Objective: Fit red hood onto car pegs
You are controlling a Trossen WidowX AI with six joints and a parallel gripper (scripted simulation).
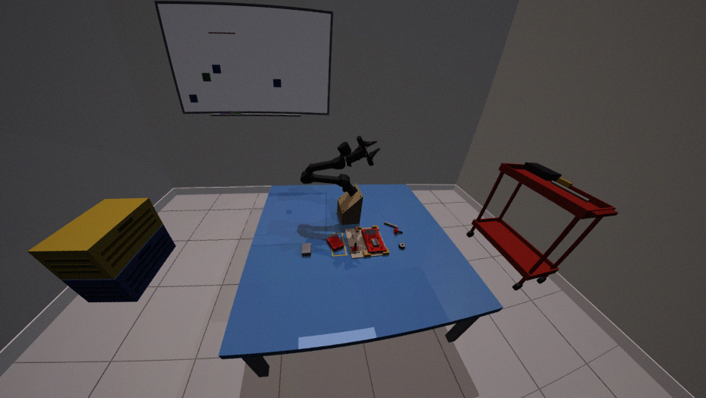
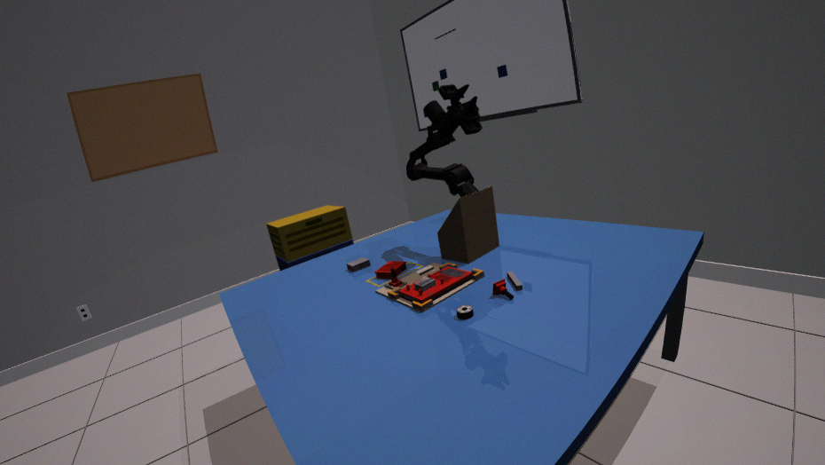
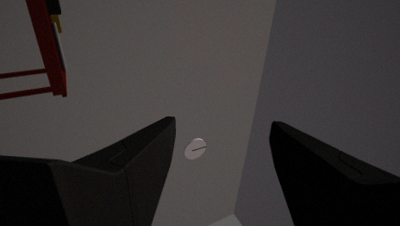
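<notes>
The red hood lies 220 mm ahead of my gripper tip, 280 mm to the right of it and 530 mm below it. The rest, counted from my gripper tip: black ring (320 mm ahead, 120 mm to the left, 540 mm below); then grey bar (120 mm ahead, 140 mm to the left, 540 mm below); then grey engine block (280 mm ahead, 50 mm to the right, 520 mm below).
</notes>
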